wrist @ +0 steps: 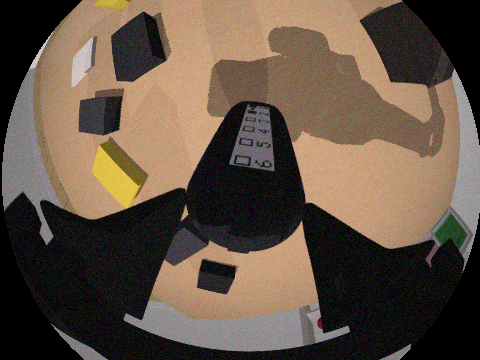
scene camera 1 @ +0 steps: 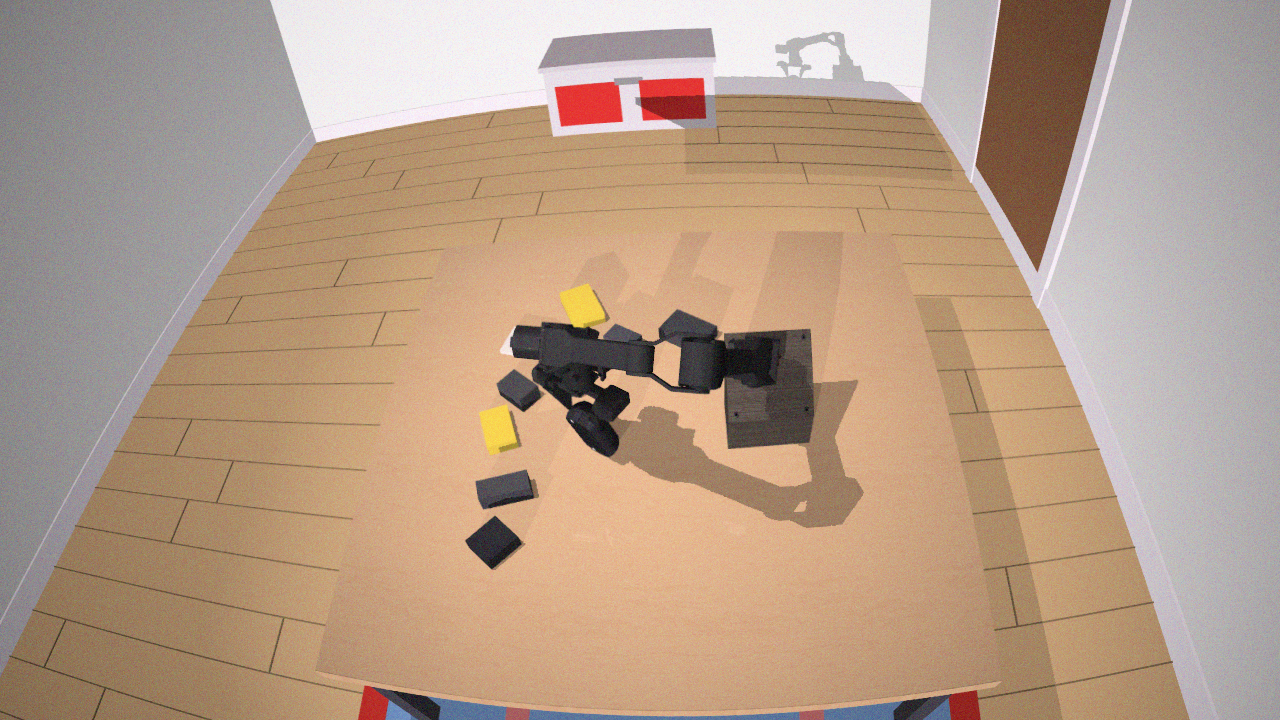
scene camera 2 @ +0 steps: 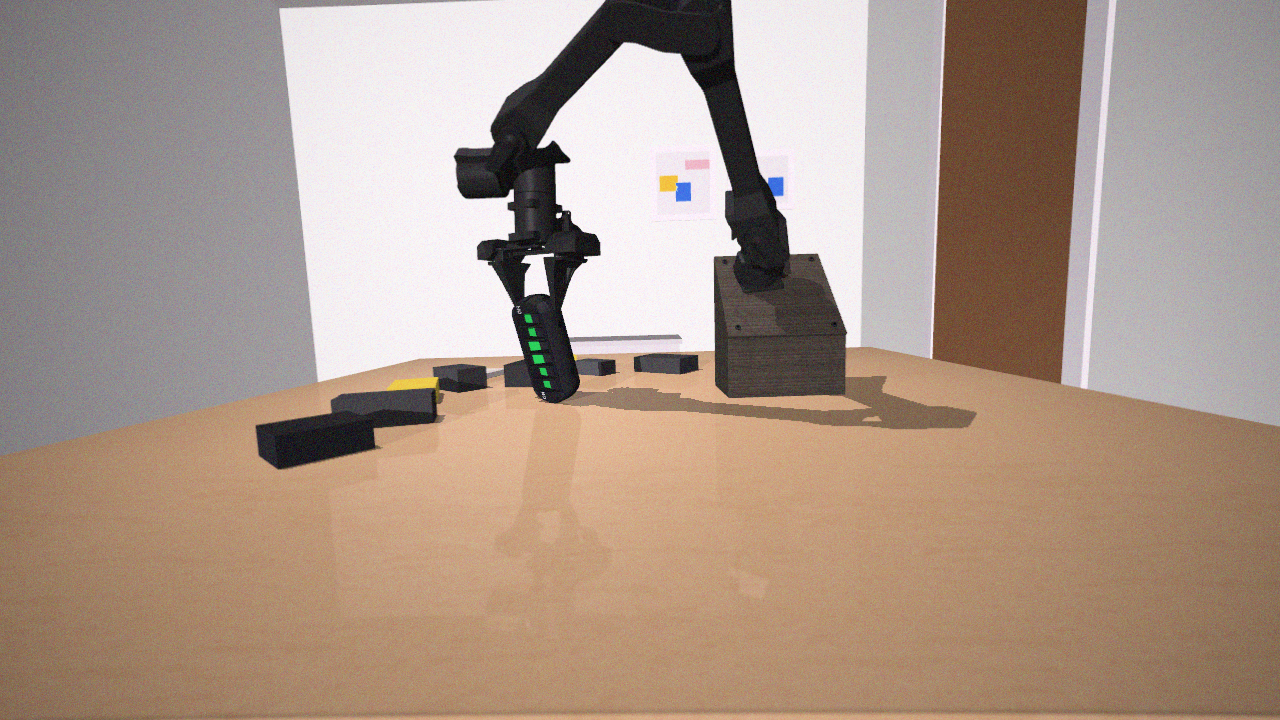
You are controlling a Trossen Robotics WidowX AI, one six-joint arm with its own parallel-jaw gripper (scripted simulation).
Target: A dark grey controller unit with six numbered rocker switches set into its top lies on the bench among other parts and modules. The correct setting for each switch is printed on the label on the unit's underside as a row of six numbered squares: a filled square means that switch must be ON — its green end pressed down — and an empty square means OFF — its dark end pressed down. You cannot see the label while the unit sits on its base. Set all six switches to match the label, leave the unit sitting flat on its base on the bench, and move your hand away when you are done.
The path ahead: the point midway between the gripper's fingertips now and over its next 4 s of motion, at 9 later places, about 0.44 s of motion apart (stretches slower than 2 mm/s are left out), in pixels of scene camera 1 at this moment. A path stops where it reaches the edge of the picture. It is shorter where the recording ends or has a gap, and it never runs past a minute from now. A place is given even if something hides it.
My gripper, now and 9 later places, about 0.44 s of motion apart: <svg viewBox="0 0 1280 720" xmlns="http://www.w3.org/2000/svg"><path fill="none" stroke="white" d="M584 416L589 410L592 406L595 402L599 398L602 395L605 392L609 389L612 386L616 384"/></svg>
